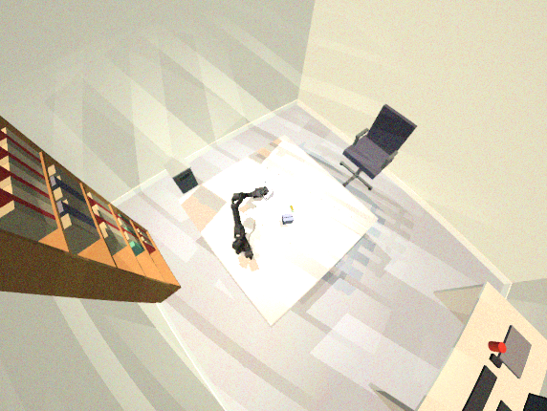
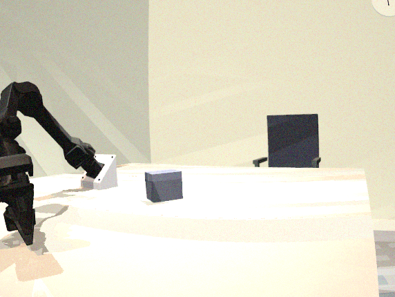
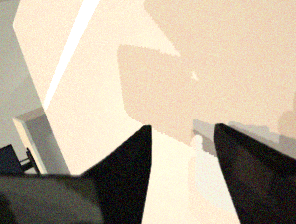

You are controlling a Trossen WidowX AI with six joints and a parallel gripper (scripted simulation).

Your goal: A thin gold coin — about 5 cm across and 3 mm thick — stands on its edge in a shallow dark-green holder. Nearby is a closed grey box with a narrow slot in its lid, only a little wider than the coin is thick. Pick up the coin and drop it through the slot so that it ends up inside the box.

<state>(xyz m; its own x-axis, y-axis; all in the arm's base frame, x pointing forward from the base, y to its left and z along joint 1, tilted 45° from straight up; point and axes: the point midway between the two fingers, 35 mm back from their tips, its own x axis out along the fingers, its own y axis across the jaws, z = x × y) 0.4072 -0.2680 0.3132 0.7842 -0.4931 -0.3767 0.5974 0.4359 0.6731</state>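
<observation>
The gold coin lies 53 cm to the left of my gripper tip and 18 cm behind it.
</observation>
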